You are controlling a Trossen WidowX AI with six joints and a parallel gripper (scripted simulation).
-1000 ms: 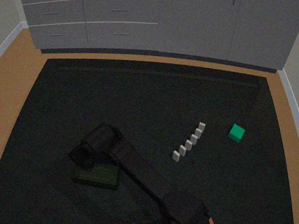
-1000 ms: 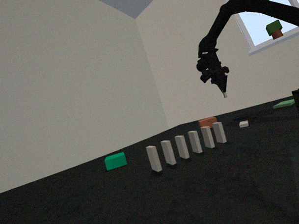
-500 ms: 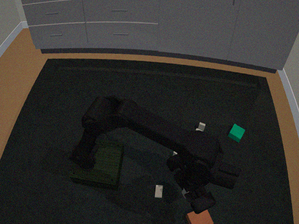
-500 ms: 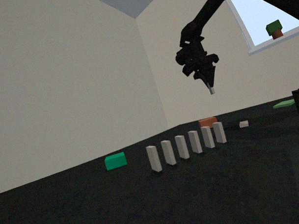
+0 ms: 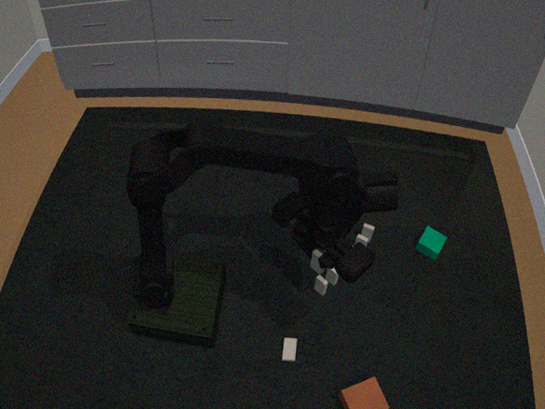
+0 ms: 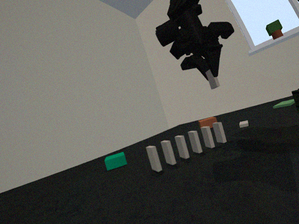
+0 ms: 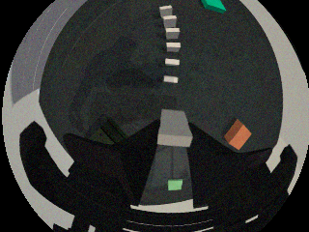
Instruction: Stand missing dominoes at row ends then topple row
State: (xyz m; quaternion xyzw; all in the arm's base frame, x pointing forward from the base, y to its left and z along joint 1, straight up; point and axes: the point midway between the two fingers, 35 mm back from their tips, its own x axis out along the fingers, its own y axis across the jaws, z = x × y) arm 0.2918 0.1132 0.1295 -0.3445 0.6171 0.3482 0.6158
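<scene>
Now: the orange block 21 cm to the right of my gripper tip, 16 cm ahead of it and 14 cm below it. Round my gripper tip: green cube: 26 cm ahead, 21 cm to the left, 15 cm below.
</scene>
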